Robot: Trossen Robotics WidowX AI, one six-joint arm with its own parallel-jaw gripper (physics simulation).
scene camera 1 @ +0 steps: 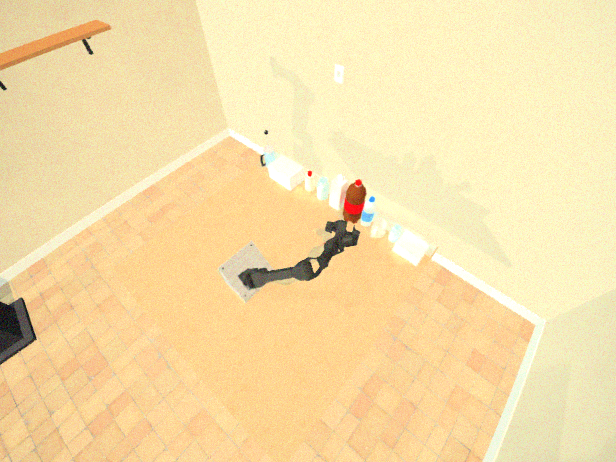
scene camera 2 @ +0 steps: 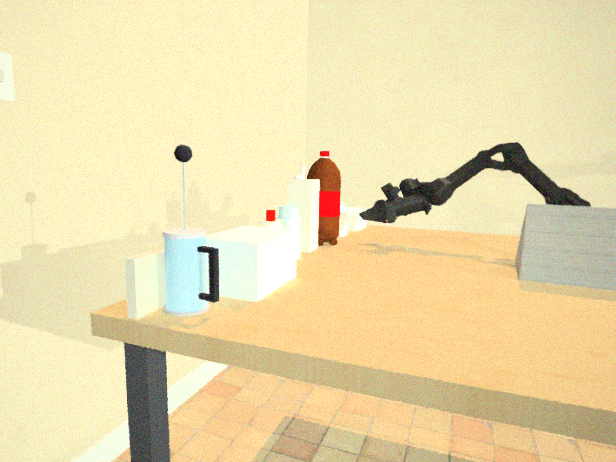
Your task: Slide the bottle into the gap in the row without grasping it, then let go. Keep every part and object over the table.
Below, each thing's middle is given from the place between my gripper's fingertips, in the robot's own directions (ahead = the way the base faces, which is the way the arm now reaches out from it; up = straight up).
My gripper is now 110 mm short of the brown bottle [scene camera 2: 324,169], 60 mm below it and 50 mm to the right of it. Round my hand: carton [scene camera 2: 304,193] (170 mm to the left, 120 mm ahead, 30 mm above).
